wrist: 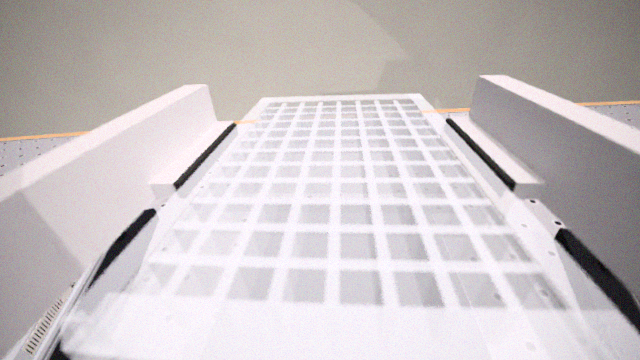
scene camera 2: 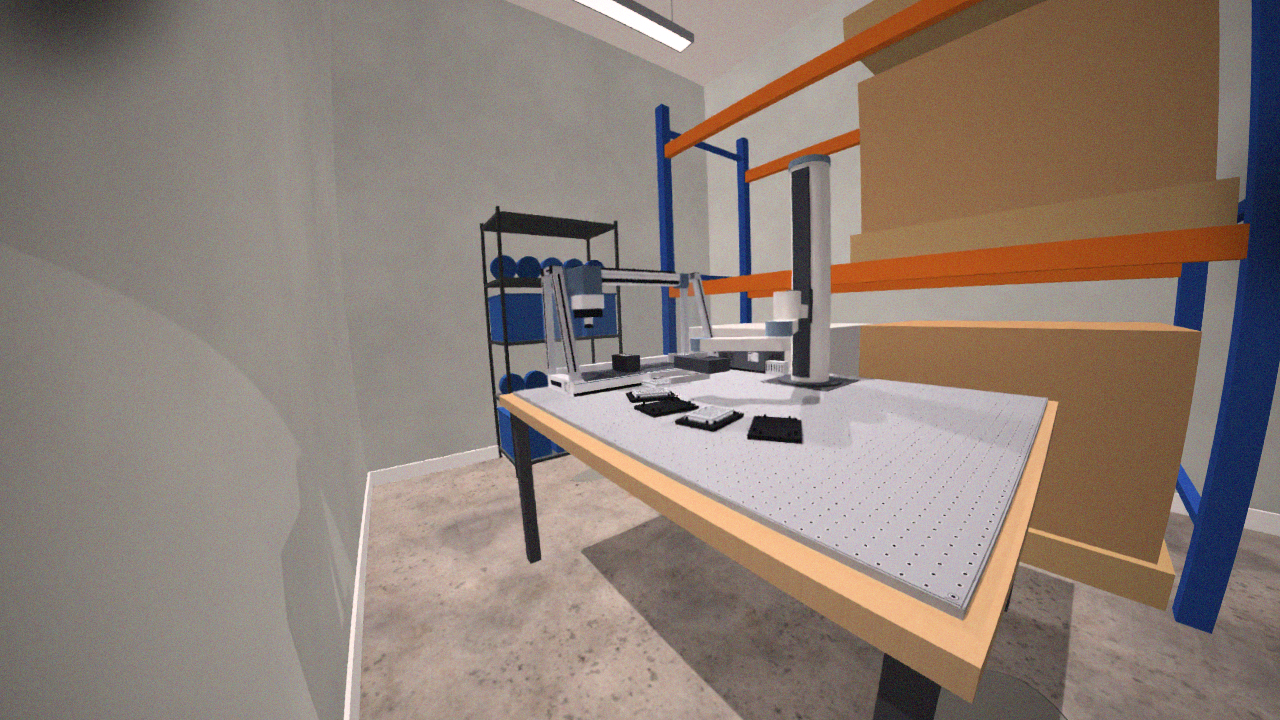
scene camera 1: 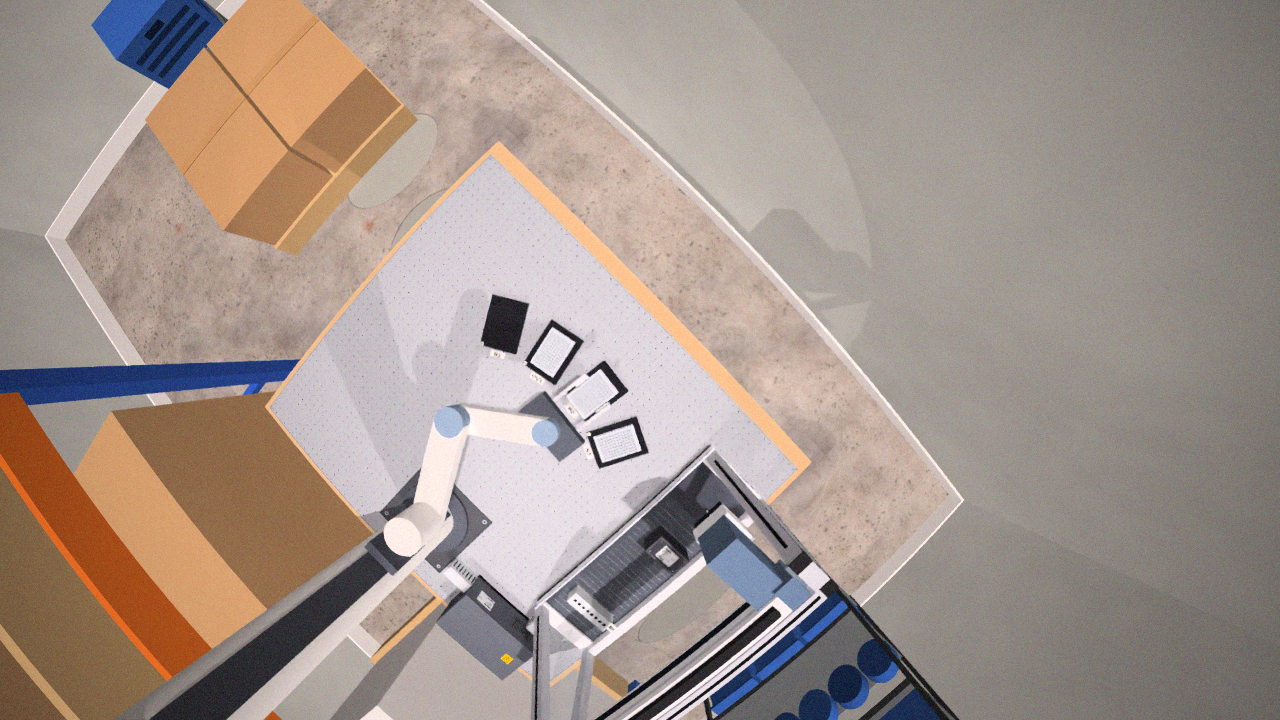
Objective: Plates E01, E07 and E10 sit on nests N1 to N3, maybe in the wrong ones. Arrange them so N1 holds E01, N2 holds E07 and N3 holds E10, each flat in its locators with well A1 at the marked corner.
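Seen in the pictures: gripper, fingertip midpoint: (wrist: pixel 337 106) (scene camera 2: pixel 659 378) (scene camera 1: pixel 598 389); arm's base, link origin: (scene camera 2: pixel 809 384).
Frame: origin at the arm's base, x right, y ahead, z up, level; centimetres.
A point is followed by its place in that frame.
Note:
A clear-white well plate (scene camera 1: pixel 593 391) @[z 10.5, x 7.4, y 72.2 cm] (scene camera 2: pixel 677 377) (wrist: pixel 350 200) @[z 10.6, x 7.7, y 68.5 cm] is held level above the middle of the three nests nearest the gantry. My gripper (scene camera 1: pixel 595 394) @[z 11.2, x 8.0, y 73.6 cm] (wrist: pixel 337 106) @[z 11.2, x 8.0, y 73.6 cm] is shut on its two long sides. Below it, the black nest (scene camera 1: pixel 612 368) (scene camera 2: pixel 665 408) stands without a plate. Another plate (scene camera 1: pixel 554 351) @[z 2.8, x -9.7, y 70.9 cm] (scene camera 2: pixel 711 414) @[z 3.9, x -12.1, y 72.3 cm] sits in the nest to its upper left in scene camera 1, and a third plate (scene camera 1: pixel 617 442) @[z 2.8, x 23.8, y 65.1 cm] (scene camera 2: pixel 652 393) @[z 3.6, x 20.5, y 66.9 cm] in the nest to its lower right. A fourth black nest (scene camera 1: pixel 505 323) @[z 2.5, x -26.8, y 65.8 cm] (scene camera 2: pixel 775 428) @[z 2.5, x -28.1, y 66.9 cm] is empty. Plate names and well A1 are too small to read.
A gantry with a grey head (scene camera 1: pixel 747 562) @[z 50.1, x 52.1, y 75.8 cm] (scene camera 2: pixel 586 288) @[z 41.4, x 46.5, y 76.6 cm] stands at one end of the table. A dark grey box (scene camera 1: pixel 487 617) @[z 12.8, x 35.1, y -4.5 cm] is near the arm's base (scene camera 1: pixel 460 519) @[z 2.0, x 6.8, y 7.6 cm]. The wooden table edge (scene camera 1: pixel 644 295) @[z 0.0, x -2.9, y 102.7 cm] (scene camera 2: pixel 760 564) @[z -2.1, x -51.8, y 105.0 cm] runs beyond the nests.

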